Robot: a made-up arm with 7 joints. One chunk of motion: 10 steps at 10 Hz.
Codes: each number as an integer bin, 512 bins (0 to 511) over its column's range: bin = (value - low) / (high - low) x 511, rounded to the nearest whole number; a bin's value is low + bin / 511 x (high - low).
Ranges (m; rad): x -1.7..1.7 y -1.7..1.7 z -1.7..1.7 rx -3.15..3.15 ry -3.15..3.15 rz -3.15..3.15
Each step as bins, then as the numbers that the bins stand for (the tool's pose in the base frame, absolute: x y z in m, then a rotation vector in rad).
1 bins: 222 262 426 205 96 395
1 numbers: -0.2229 0.0432 1.1344 -0.6226 -1.9664 1.7199
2 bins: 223 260 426 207 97 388
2 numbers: -0.2162 0.0299 1.1344 -0.5979 -1.9541 1.6336
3 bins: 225 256 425 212 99 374
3 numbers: -0.2029 0.0033 1.1278 -0.5363 -1.9295 1.4610
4 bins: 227 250 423 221 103 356
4 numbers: -0.1896 -0.0366 1.1145 -0.4253 -1.8801 1.2390
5 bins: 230 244 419 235 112 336
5 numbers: -0.1697 -0.0765 1.0879 -0.2527 -1.7692 0.9925
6 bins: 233 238 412 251 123 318
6 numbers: -0.1497 -0.1164 1.0413 -0.0555 -1.6336 0.7705
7 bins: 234 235 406 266 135 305
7 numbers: -0.1431 -0.1364 1.0014 0.1295 -1.4856 0.6103
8 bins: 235 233 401 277 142 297
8 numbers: -0.1364 -0.1497 0.9681 0.2651 -1.3993 0.5116
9 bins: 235 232 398 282 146 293
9 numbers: -0.1364 -0.1564 0.9481 0.3267 -1.3500 0.4623
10 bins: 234 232 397 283 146 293
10 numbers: -0.1431 -0.1564 0.9415 0.3390 -1.3500 0.4623
